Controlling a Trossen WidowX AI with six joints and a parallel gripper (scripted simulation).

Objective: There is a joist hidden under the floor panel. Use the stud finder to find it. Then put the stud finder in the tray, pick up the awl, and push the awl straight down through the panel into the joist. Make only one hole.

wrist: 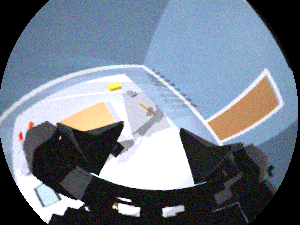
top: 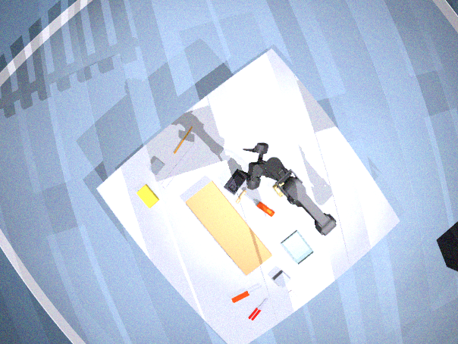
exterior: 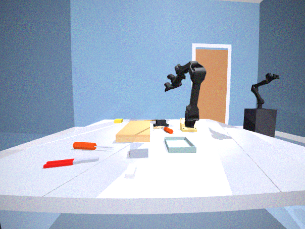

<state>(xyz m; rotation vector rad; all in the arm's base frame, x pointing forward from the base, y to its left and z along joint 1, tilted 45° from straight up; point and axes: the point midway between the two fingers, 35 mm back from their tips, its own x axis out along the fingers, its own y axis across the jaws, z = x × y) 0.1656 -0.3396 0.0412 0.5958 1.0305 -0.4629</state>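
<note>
Right now the dark stud finder is 80 mm ahead of my gripper tip, 90 mm to the left of it and 270 mm below it. The rest, counted from my gripper tip: pencil: 190 mm ahead, 260 mm to the right, 310 mm below; yellow block: 510 mm ahead, 100 mm to the right, 300 mm below; awl: 50 mm ahead, 150 mm to the left, 310 mm below.
</note>
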